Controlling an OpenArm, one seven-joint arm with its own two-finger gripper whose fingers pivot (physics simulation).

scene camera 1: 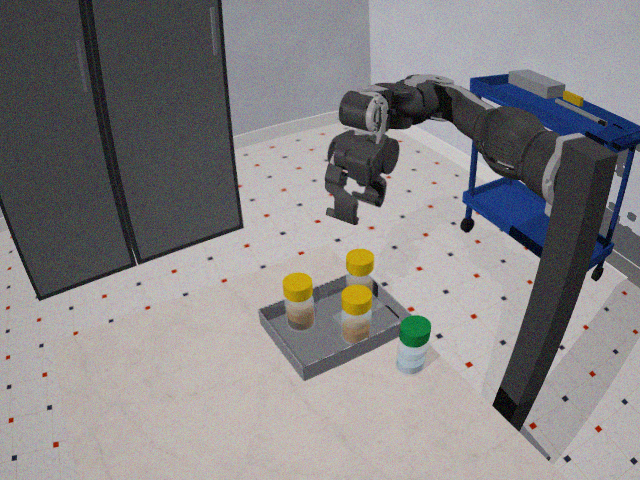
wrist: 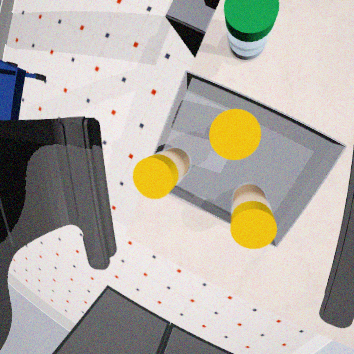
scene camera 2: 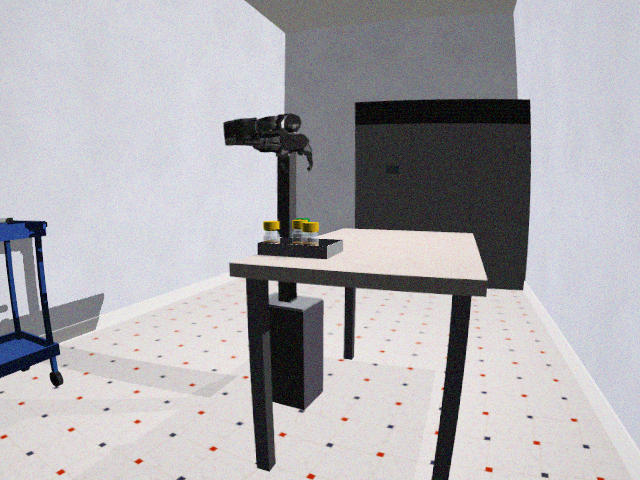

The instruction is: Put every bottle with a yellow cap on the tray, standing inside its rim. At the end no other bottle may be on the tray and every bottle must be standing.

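Note:
Three yellow-capped bottles stand upright inside the rim of the grey tray (scene camera 1: 303, 370) (scene camera 2: 289, 249) (wrist: 303, 195): a left bottle (scene camera 1: 298, 303) (scene camera 2: 310, 233) (wrist: 253, 224), a right front bottle (scene camera 1: 356, 314) (scene camera 2: 297, 230) (wrist: 235, 134) and a back bottle (scene camera 1: 359, 269) (scene camera 2: 271, 231) (wrist: 156, 176). The tray's wall hides their lower parts in the scene camera 2 view. A green-capped bottle (scene camera 1: 413, 343) (wrist: 250, 27) stands upright on the table beside the tray, outside its rim. My gripper (scene camera 1: 359, 207) (wrist: 204, 200) is open and empty, high above the bottles, with its fingers pointing down.
The tray and bottles are on the pale table (scene camera 1: 180, 387) (scene camera 2: 413, 253) (wrist: 320, 90). The arm's dark post (scene camera 1: 563, 268) (scene camera 2: 286, 196) rises beside the table. A blue cart (scene camera 1: 496, 196) (scene camera 2: 25, 350) and a dark cabinet (scene camera 1: 170, 118) (scene camera 2: 444, 186) (wrist: 120, 325) stand away from the table.

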